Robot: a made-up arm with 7 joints.
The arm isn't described. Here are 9 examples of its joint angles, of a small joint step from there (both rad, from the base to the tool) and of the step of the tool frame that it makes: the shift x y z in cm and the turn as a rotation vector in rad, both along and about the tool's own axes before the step.
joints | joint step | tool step
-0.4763 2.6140 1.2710 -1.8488 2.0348 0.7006 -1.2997 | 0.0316 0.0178 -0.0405 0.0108 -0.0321 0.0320 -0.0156 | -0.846 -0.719 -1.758 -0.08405 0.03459 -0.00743
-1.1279 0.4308 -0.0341 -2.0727 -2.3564 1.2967 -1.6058 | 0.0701 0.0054 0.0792 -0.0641 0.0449 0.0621 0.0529 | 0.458 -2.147 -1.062 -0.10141 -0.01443 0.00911
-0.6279 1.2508 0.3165 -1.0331 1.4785 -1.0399 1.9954 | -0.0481 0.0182 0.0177 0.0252 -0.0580 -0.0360 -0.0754 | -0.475 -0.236 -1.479 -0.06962 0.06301 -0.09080
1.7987 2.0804 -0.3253 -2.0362 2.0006 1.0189 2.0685 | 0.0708 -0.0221 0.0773 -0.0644 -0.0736 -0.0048 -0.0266 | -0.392 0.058 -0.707 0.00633 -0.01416 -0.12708
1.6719 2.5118 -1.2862 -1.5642 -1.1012 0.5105 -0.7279 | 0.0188 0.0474 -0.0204 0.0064 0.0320 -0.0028 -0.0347 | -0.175 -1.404 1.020 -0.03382 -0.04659 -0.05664
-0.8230 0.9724 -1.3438 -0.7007 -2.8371 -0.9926 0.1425 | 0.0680 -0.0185 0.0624 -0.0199 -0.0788 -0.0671 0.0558 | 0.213 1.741 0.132 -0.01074 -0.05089 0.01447
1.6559 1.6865 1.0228 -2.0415 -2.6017 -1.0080 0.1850 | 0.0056 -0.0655 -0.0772 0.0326 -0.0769 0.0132 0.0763 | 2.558 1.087 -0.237 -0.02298 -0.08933 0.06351
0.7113 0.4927 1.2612 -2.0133 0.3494 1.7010 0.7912 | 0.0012 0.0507 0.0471 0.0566 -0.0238 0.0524 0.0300 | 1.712 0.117 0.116 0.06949 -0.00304 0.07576
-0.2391 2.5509 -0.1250 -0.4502 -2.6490 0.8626 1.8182 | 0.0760 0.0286 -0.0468 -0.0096 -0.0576 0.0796 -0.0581 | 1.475 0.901 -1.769 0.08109 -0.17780 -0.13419
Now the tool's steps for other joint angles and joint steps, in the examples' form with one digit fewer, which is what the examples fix.
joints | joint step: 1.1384 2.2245 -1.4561 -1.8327 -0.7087 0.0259 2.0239 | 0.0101 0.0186 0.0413 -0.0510 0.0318 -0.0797 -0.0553
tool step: 0.92 -0.75 0.21 -0.0969 -0.0038 -0.0384
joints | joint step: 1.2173 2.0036 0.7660 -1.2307 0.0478 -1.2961 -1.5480 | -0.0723 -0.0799 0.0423 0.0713 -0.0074 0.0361 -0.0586
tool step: -0.26 0.08 2.13 -0.1629 0.1071 -0.1223
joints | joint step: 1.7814 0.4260 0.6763 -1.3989 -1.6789 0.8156 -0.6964 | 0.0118 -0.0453 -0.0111 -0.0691 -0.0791 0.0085 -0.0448
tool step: -0.18 0.18 1.34 0.0478 0.0389 -0.0562
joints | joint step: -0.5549 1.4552 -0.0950 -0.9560 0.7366 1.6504 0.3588 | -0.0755 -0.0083 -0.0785 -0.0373 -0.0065 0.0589 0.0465
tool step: -0.28 -1.25 0.79 0.0195 0.0060 -0.0088
